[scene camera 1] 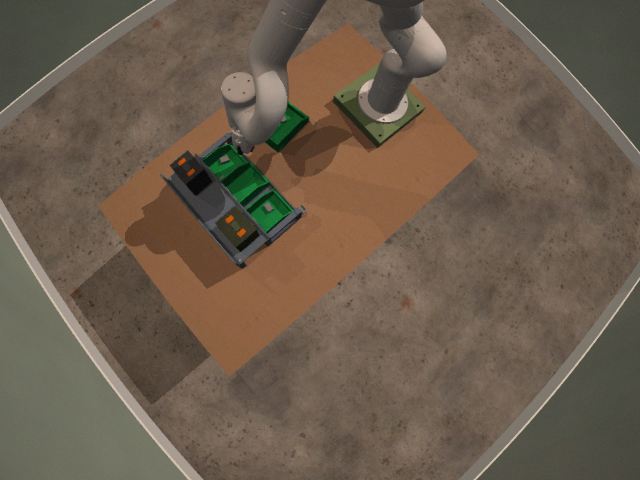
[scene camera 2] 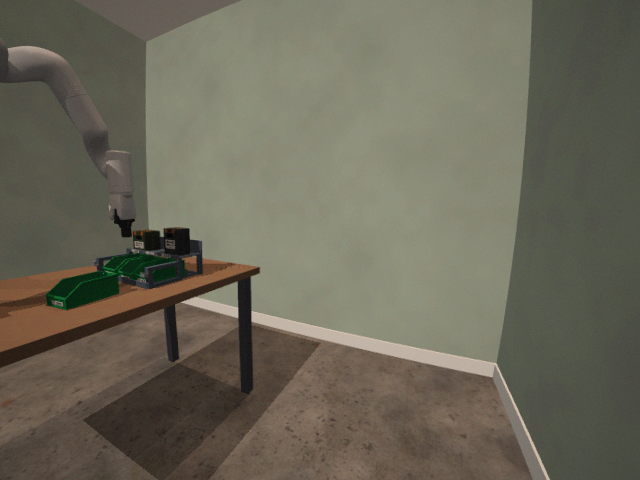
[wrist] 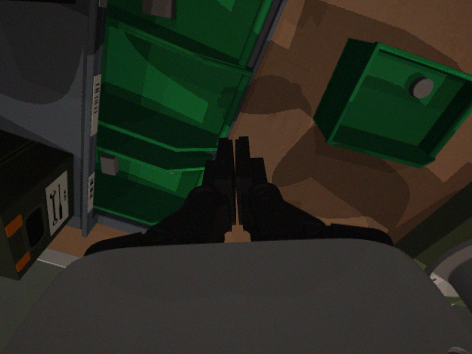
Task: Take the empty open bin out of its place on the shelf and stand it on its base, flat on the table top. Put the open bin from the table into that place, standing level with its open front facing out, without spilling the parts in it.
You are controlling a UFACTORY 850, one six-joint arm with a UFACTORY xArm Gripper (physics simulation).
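Note:
The empty green open bin stands in the middle place of the grey shelf, against the bin on one side, with a narrow gap to the other. The green open bin on the table stands on its base in front of the shelf. A round grey part lies in it. My gripper is shut and empty, above the front of the shelf bins. Which shelf bin is empty cannot be told in scene camera 2.
Two green bins with grey parts flank the middle place. A black box and an olive box stand on the upper board. The arm's green base plate is bolted to the table beyond the table bin.

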